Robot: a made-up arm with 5 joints.
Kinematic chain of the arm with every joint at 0, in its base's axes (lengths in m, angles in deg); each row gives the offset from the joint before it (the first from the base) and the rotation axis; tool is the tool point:
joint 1: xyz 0 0 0.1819 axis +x
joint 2: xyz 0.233 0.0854 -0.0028 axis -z
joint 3: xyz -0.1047 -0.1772 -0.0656 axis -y
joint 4: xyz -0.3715 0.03 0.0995 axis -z
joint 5: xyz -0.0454 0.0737 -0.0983 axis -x
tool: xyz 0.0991 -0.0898 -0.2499
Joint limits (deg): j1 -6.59..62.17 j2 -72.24..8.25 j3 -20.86..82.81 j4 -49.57..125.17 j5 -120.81..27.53
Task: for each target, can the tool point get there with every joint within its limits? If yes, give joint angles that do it. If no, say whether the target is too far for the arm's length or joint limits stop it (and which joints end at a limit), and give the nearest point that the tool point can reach.
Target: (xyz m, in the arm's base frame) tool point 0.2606 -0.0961 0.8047
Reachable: no: joint limits stop it (at a limit: joint 1, joint 2, joint 3, joint 5) | nearest point -0.0347 0.0795 0.4591 | short by 0.487 m
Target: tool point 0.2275 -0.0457 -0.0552
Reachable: yes | joints 30.61 0.55 73.16 98.53 -80.21
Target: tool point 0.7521 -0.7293 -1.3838
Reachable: no: too far | nearest point 0.3619 -0.2464 -0.3733 | short by 1.186 m
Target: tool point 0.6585 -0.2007 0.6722
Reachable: no: joint limits stop it (at a limit: joint 1, joint 2, joint 3, joint 4, joint 5) | nearest point 0.5353 -0.2241 0.2342 | short by 0.456 m
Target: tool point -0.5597 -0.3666 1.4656
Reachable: no: too far | nearest point -0.3769 -0.0312 0.5269 | short by 1.013 m
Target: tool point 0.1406 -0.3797 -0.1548
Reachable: yes | joints 11.10 -57.40 -11.45 94.94 -11.58
